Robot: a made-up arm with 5 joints.
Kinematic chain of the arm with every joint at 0, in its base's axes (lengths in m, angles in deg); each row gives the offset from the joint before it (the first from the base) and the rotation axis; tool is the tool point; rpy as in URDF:
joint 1: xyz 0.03 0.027 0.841 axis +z
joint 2: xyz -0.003 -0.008 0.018 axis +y
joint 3: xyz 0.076 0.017 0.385 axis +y
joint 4: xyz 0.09 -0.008 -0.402 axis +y
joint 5: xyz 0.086 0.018 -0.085 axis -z
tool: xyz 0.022 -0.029 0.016 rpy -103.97 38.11 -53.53
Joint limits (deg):
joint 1: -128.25..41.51
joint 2: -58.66..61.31
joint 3: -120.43..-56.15
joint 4: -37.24..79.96
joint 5: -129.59..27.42
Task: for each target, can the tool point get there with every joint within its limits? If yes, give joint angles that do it. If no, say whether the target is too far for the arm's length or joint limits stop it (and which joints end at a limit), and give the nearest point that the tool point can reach.
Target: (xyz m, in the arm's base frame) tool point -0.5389 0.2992 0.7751
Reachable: no: joint limits stop it (at a limit: joint 1, joint 3, joint 4, joint 5) | nearest point -0.2657 -0.3208 0.5866 | short by 0.703 m
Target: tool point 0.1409 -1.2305 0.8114
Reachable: no: too far | nearest point 0.1093 -0.8723 0.8378 | short by 0.361 m
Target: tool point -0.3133 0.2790 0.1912
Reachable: no: joint limits stop it (at a limit: joint 1, joint 2, joint 3, joint 4) | nearest point -0.2057 -0.2517 0.4591 | short by 0.604 m
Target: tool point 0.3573 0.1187 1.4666
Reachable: yes | joints 8.58 -22.63 -67.44 -23.98 -91.66
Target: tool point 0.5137 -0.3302 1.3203
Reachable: yes | joints -41.13 3.04 -79.84 1.69 -108.73
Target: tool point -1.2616 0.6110 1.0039
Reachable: no: too far | nearest point -0.4400 0.2395 1.5106 | short by 1.034 m
